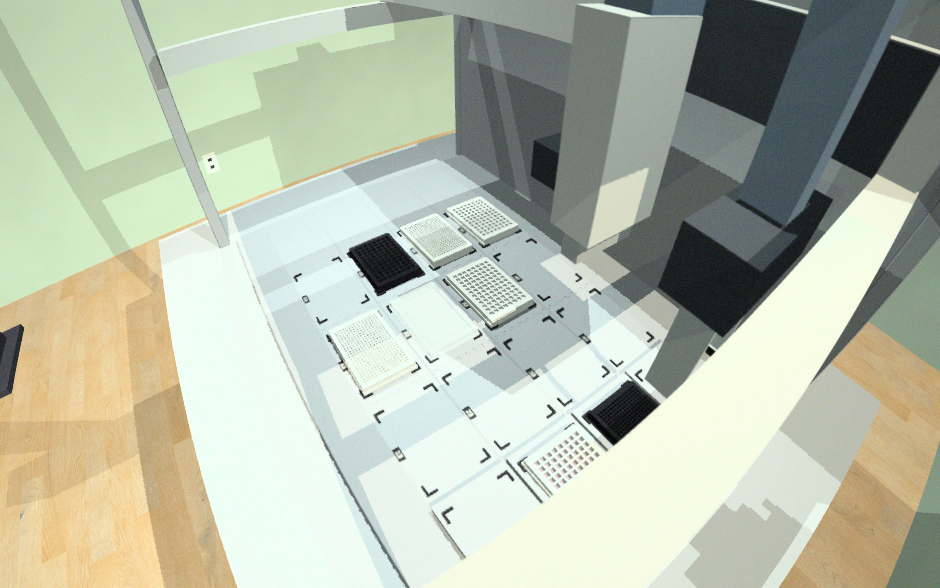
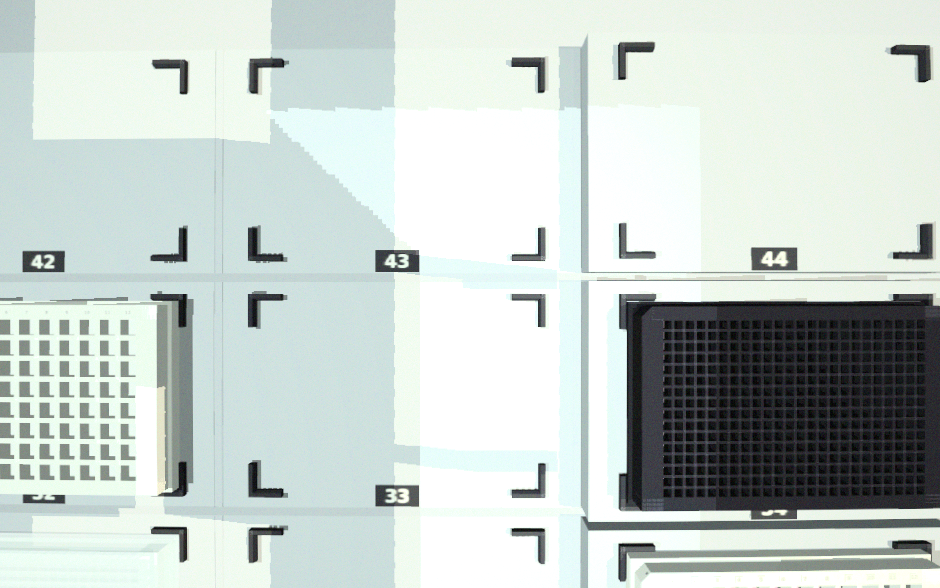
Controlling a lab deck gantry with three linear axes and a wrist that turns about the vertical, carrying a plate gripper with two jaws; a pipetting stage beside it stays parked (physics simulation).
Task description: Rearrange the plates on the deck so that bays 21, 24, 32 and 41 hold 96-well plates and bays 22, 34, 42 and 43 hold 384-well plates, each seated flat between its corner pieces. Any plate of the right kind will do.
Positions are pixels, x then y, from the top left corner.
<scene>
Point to a bay 33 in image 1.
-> At 567,369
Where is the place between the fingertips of my gripper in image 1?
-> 683,366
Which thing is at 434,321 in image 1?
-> A clear plate.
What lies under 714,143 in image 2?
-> A bay 44.
</scene>
